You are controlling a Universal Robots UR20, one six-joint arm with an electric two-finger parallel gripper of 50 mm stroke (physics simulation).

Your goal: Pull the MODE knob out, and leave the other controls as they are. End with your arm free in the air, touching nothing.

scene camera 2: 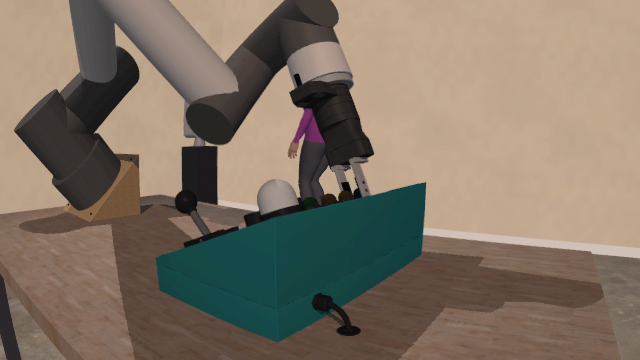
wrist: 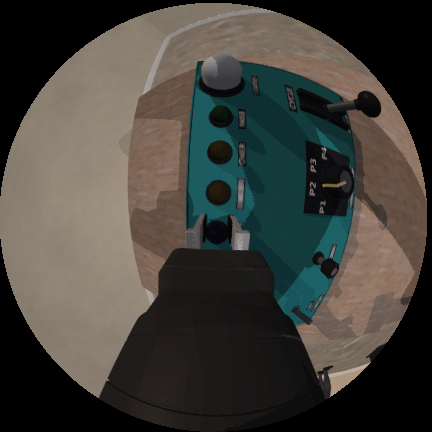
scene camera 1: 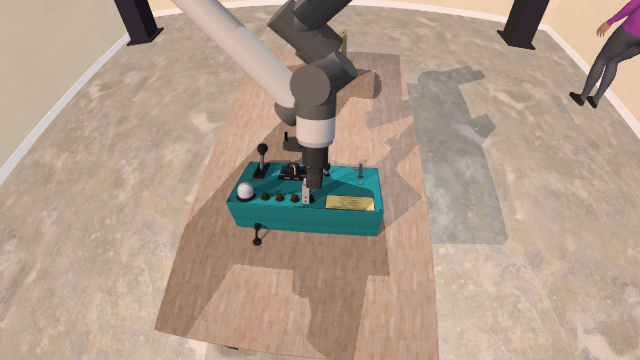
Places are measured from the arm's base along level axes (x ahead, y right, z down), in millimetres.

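Where they show: gripper, fingertip midpoint: (wrist: 216, 222) (scene camera 1: 306, 200); arm's base, link origin: (scene camera 2: 97, 183) (scene camera 1: 326, 53).
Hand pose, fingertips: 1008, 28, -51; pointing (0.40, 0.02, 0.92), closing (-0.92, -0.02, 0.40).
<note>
Things, the pixels of their top centre, and the offset from my fingertips, as dx, dy, dz. "pt": a spot on its surface instead.
- dark blue round cap, surface spot: (wrist: 216, 233) pt -7, -7, -17
- small black knob, top centre: (wrist: 332, 272) -164, -57, +16
- white dome, surface spot: (scene camera 2: 277, 196) (scene camera 1: 238, 192) pt +0, +217, -29
- green lamp, surface spot: (wrist: 220, 115) pt -11, +125, -15
- CYCLE lever, top centre: (scene camera 2: 185, 190) (scene camera 1: 261, 144) -222, +181, -15
- P1 P4 selector, top centre: (wrist: 345, 180) (scene camera 2: 257, 208) (scene camera 1: 292, 165) -162, +63, +24
- small toggle, top centre: (wrist: 302, 323) (scene camera 1: 361, 166) -163, -177, +23
My gripper (scene camera 1: 309, 195) (scene camera 2: 356, 191) (wrist: 216, 222) is shut on a dark blue round cap (wrist: 216, 233) at the end of the row of lamps, with one finger on each side. The cap's label is hidden behind a finger. The cap sits at the teal control box (scene camera 1: 305, 218) (scene camera 2: 345, 250) (wrist: 270, 200). I cannot tell whether it stands any higher than its seat. A small black knob (wrist: 329, 268) on a stem stands near the box's far edge; its label is too small to read. No MODE label is readable in these views.
A white dome (scene camera 1: 245, 191) (scene camera 2: 277, 196) (wrist: 222, 73), a green lamp (wrist: 220, 115) and two amber lamps stand in line with the cap. A CYCLE lever (scene camera 1: 262, 149) (scene camera 2: 186, 202) (wrist: 369, 104), a P1–P4 selector (wrist: 344, 181) and a small toggle (scene camera 1: 360, 170) (wrist: 301, 315) stand farther back.
</note>
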